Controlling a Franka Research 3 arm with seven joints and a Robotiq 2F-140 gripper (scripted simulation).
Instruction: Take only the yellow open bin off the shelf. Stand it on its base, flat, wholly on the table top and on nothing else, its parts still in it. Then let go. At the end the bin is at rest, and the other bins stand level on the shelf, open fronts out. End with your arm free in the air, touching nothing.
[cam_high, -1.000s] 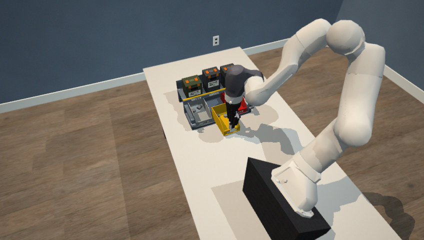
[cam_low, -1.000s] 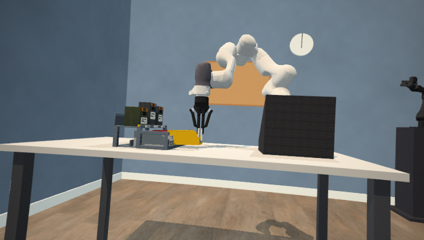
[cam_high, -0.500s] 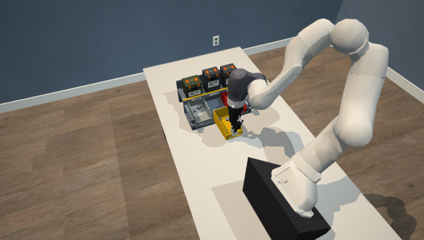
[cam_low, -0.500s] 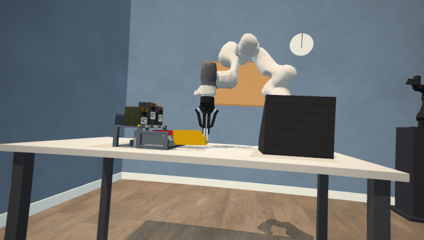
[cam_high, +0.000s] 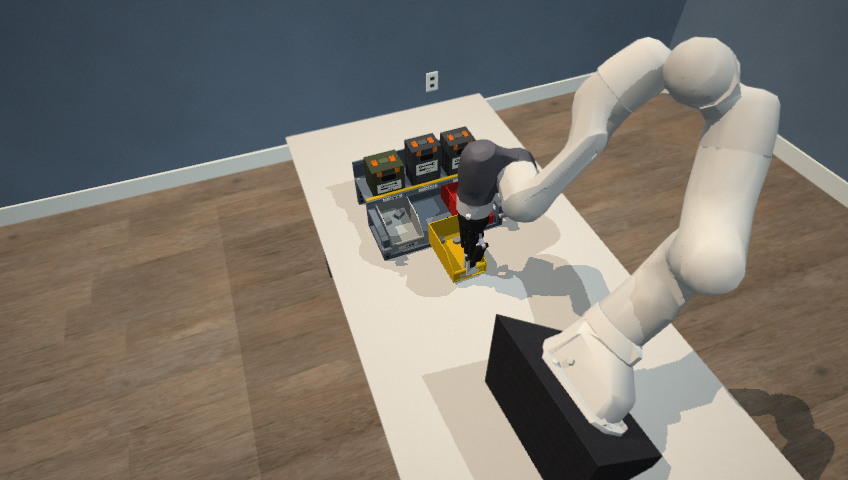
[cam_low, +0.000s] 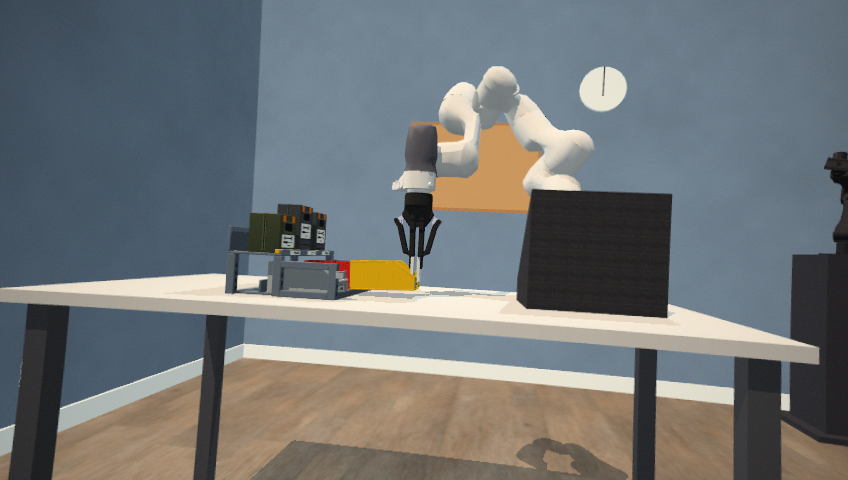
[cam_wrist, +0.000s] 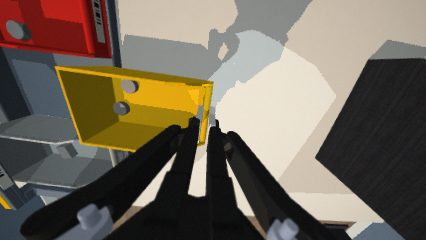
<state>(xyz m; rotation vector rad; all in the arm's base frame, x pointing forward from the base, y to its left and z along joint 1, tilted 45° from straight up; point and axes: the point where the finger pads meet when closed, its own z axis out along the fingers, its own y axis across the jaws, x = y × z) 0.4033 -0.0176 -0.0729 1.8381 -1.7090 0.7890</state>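
Right now my hand is 80 mm short of the yellow open bin and 20 mm above it. From my hand the other things lie so: grey bin: 250 mm ahead, 120 mm to the left, 30 mm below; red bin: 250 mm ahead, 100 mm to the right, 30 mm below.
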